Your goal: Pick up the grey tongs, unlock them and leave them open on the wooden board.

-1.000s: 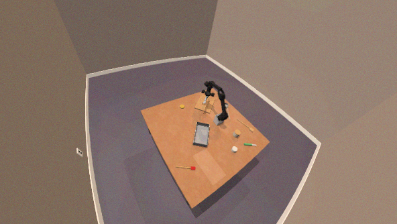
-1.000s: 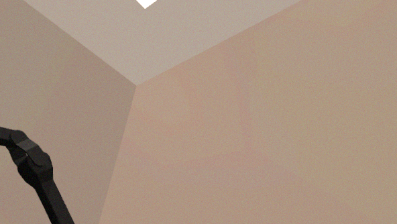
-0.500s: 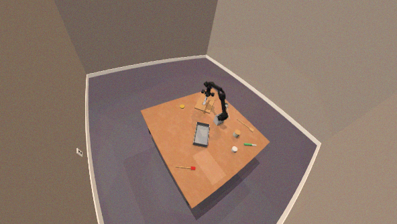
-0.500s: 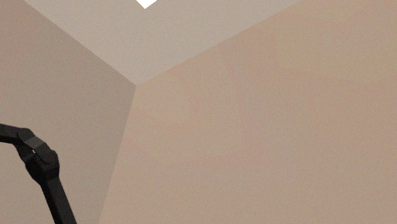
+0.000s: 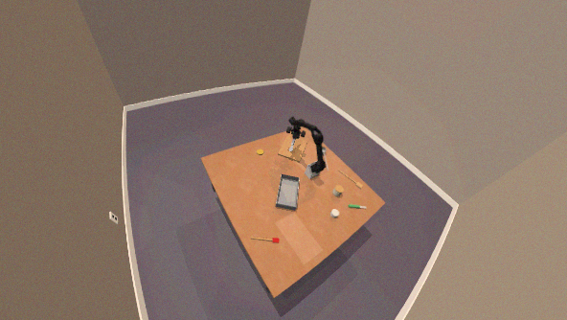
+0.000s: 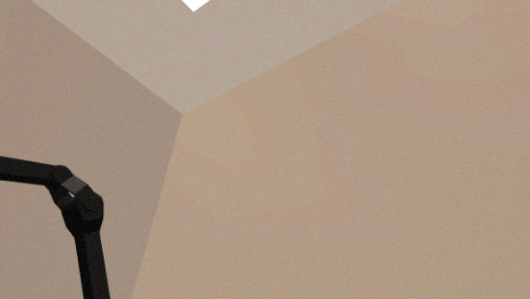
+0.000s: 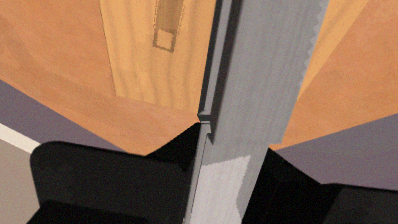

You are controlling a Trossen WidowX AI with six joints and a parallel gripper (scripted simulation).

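Now: the wooden board 1 cm ahead of my gripper tip, 2 cm to the left of it and 14 cm below it. Also, from my gripper tip: green-handled tool 3 cm behind, 91 cm to the left, 14 cm below; roasting tin 42 cm ahead, 44 cm to the left, 12 cm below; small jar 3 cm ahead, 69 cm to the left, 12 cm below.
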